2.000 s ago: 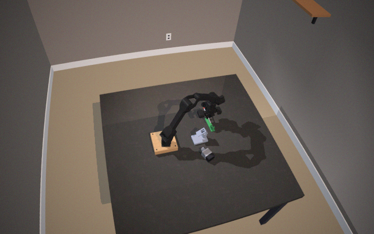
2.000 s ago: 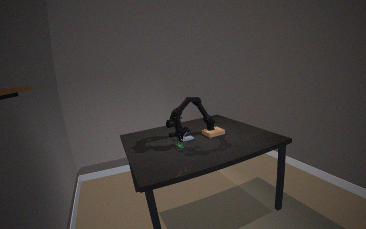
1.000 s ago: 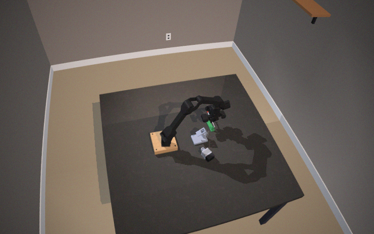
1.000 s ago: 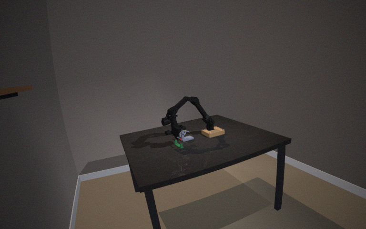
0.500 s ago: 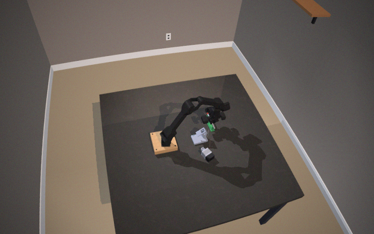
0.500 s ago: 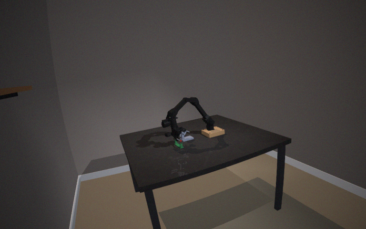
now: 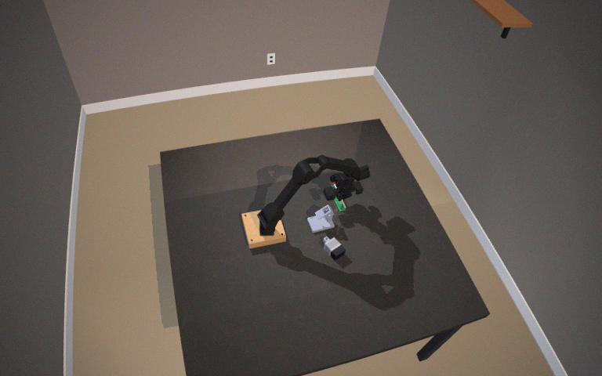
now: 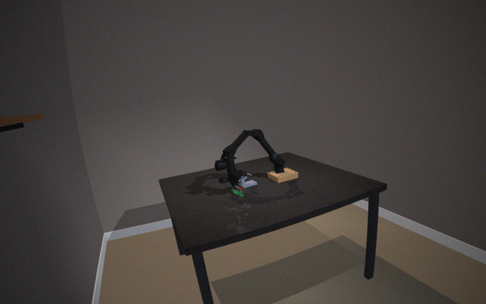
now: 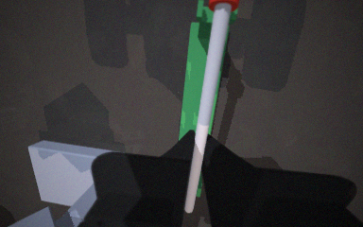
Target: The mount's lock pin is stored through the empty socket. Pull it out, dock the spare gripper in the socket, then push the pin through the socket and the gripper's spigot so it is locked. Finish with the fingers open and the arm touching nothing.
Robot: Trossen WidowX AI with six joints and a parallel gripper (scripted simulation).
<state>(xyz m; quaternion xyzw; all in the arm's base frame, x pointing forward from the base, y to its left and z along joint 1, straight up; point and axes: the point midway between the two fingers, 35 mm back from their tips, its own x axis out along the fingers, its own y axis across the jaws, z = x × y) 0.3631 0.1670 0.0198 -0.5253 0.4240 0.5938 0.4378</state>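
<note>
Now: gripper tip 20 mm to the right of the green strip and 10 mm past it. From my gripper tip the other things lie so: grey mount (110 mm to the right, 90 mm behind, 30 mm above); then spare gripper (260 mm to the right, 70 mm behind).
</note>
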